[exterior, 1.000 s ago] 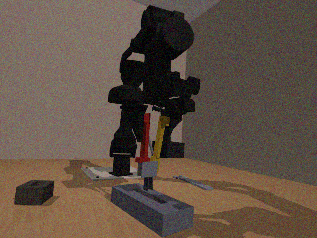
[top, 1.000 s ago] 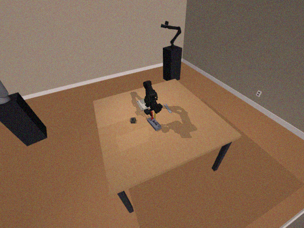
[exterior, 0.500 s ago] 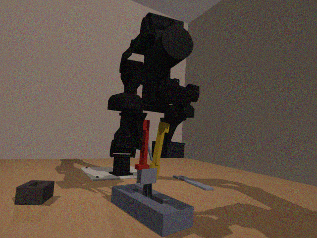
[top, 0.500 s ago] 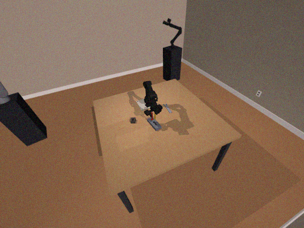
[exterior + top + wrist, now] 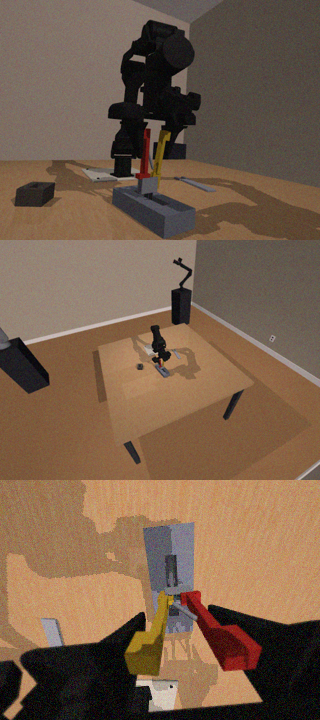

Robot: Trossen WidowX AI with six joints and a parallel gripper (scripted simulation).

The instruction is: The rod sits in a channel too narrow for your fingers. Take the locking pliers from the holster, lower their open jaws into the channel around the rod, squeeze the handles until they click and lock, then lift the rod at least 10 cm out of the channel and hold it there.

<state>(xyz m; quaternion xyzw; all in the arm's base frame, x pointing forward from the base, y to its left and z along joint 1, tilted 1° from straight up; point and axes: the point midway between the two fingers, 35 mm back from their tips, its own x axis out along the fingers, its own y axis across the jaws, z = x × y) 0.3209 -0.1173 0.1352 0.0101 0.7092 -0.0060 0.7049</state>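
Right now my gripper tip is 90 mm above the grey channel block and 10 mm to the left of it. Also, from my gripper tip: dark holster (180 mm behind, 170 mm to the right, 100 mm below); yellow handle (20 mm to the left); thin rod (100 mm below, 10 mm to the right).
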